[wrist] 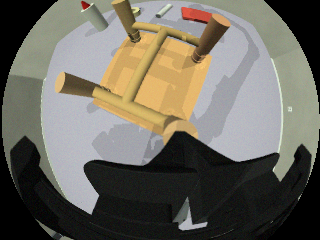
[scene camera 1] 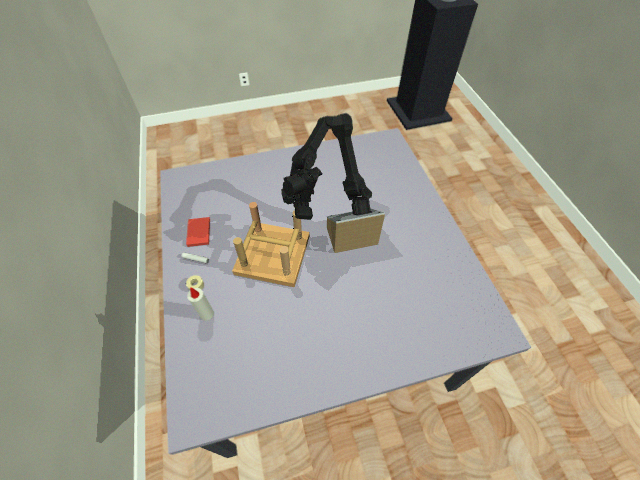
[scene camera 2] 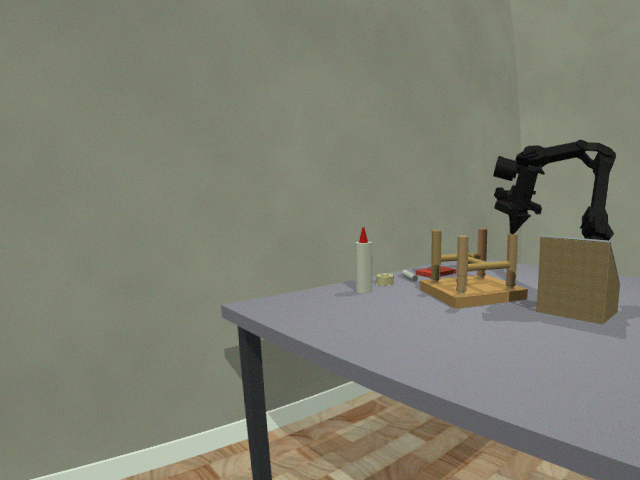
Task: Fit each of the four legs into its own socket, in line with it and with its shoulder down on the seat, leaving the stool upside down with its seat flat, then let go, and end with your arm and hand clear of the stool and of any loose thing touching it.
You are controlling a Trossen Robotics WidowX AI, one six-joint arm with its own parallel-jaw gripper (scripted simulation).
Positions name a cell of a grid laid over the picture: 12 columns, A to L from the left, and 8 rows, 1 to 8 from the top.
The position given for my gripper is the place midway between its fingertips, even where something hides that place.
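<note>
My gripper is visible in scene camera 2 (scene camera 2: J4) and in the wrist view (wrist: G5). A stool leg is visible in scene camera 2 (scene camera 2: I5) and in scene camera 1 (scene camera 1: F5).
</note>
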